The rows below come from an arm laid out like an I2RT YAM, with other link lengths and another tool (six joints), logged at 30 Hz.
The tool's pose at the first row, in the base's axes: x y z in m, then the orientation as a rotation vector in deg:
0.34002, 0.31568, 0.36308, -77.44, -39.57, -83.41
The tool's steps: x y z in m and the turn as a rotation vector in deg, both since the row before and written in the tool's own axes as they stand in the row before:
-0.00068, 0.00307, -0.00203, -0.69, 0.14, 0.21
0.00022, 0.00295, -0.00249, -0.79, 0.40, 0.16
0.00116, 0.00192, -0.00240, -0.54, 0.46, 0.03
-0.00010, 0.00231, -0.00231, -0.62, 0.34, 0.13
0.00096, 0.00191, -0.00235, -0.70, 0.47, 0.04
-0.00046, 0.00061, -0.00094, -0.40, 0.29, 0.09
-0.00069, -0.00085, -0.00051, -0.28, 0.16, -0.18
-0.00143, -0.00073, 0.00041, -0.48, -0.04, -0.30
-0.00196, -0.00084, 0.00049, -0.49, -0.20, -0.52
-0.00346, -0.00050, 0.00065, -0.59, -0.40, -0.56
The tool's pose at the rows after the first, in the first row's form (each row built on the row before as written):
0.34196, 0.31299, 0.36135, -77.89, -38.87, -83.69
0.34367, 0.30966, 0.36038, -78.19, -37.98, -84.21
0.34455, 0.30650, 0.36053, -78.23, -37.31, -84.74
0.34564, 0.30364, 0.35940, -78.44, -36.58, -85.15
0.34644, 0.30057, 0.35934, -78.59, -35.79, -85.75
0.34651, 0.29966, 0.35855, -78.67, -35.27, -86.05
0.34545, 0.29978, 0.35798, -78.73, -35.12, -86.43
0.34484, 0.30088, 0.35690, -79.09, -35.05, -86.88
0.34413, 0.30226, 0.35536, -79.57, -35.24, -87.41
0.34367, 0.30409, 0.35234, -80.29, -35.52, -87.90

